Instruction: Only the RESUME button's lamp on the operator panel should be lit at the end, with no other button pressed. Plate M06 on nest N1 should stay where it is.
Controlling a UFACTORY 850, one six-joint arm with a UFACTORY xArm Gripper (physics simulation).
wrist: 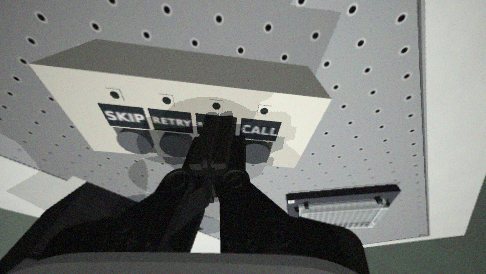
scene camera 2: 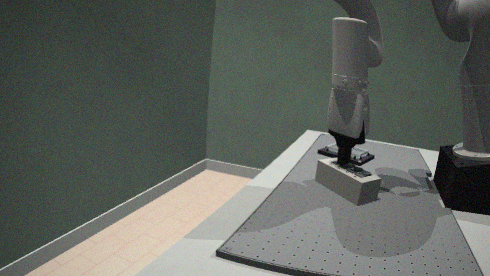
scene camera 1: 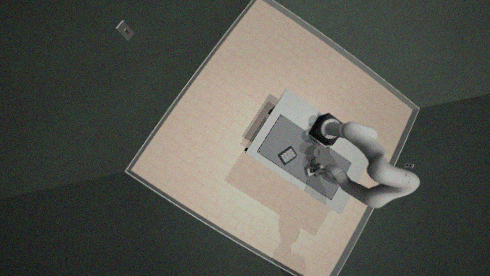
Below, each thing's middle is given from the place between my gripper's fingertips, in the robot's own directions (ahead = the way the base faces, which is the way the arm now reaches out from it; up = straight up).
My hand is 3 cm above the operator panel (scene camera 2: 351,185), 1 cm to the right of it and 1 cm past it. Round my hand: dark nest (wrist: 389,192): 28 cm to the right, 5 cm below, 5 cm behind; then plate M06 (wrist: 365,213): 28 cm to the right, 5 cm behind, 4 cm below.
